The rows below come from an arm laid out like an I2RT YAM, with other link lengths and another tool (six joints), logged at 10 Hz.
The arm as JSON. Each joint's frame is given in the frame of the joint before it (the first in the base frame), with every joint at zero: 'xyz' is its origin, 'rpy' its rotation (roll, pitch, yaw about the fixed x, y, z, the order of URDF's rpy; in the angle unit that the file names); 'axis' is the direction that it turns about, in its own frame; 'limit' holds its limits. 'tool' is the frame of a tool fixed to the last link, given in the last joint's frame.
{
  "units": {
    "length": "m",
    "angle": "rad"
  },
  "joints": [
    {
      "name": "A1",
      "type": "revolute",
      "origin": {
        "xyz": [
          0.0,
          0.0,
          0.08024
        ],
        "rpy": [
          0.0,
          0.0,
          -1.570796
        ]
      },
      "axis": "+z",
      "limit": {
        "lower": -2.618,
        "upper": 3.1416
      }
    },
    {
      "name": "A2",
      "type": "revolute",
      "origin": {
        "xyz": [
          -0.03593,
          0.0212,
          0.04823
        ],
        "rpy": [
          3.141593,
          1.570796,
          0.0
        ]
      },
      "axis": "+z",
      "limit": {
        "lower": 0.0,
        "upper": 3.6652
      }
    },
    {
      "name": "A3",
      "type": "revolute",
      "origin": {
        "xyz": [
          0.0,
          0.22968,
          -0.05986
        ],
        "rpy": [
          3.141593,
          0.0,
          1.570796
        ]
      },
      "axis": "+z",
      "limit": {
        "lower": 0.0,
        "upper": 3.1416
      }
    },
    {
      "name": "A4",
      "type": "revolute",
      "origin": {
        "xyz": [
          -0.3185,
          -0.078,
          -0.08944
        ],
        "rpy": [
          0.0,
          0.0,
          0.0
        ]
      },
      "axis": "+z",
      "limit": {
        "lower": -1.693,
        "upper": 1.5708
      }
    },
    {
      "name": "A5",
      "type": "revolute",
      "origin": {
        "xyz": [
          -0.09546,
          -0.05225,
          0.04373
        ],
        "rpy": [
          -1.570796,
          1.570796,
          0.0
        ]
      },
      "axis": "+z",
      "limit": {
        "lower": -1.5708,
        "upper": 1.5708
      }
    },
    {
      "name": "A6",
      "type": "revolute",
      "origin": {
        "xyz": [
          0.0,
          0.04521,
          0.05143
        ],
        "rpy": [
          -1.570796,
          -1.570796,
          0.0
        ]
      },
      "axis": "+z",
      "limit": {
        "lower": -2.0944,
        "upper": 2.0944
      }
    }
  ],
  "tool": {
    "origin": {
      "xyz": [
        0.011,
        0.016,
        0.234
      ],
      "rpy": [
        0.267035,
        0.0,
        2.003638
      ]
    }
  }
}
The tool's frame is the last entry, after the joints.
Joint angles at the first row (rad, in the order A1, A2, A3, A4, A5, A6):
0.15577 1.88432 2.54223 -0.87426 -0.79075 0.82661
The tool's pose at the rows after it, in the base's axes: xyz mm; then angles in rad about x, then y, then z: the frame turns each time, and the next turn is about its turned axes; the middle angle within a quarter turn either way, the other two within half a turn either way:
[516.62 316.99 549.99 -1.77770 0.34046 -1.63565]
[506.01 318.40 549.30 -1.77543 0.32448 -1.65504]
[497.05 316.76 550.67 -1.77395 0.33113 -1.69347]
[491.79 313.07 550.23 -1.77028 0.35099 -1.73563]
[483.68 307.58 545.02 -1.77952 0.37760 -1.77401]
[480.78 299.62 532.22 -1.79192 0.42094 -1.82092]
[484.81 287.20 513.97 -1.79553 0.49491 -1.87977]
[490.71 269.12 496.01 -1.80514 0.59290 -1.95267]
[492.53 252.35 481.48 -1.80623 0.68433 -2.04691]
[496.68 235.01 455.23 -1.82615 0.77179 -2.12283]
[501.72 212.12 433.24 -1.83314 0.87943 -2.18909]
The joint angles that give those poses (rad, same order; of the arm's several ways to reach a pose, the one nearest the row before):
0.15534 1.83053 2.48176 -0.86854 -0.78852 0.80122
0.15482 1.77271 2.39927 -0.84064 -0.80662 0.78634
0.15526 1.69763 2.29749 -0.79595 -0.80368 0.76294
0.15452 1.61602 2.17932 -0.73364 -0.79000 0.74194
0.15474 1.52479 2.05818 -0.69224 -0.76652 0.70631
0.15445 1.41880 1.89881 -0.62313 -0.72831 0.66157
0.15505 1.29379 1.69387 -0.50727 -0.66278 0.62016
0.15453 1.17533 1.50845 -0.40278 -0.57716 0.55602
0.15582 1.06434 1.34134 -0.30226 -0.50131 0.47712
0.15536 0.96318 1.17068 -0.20874 -0.42962 0.38711
0.15522 0.86355 1.00858 -0.11196 -0.33828 0.31437

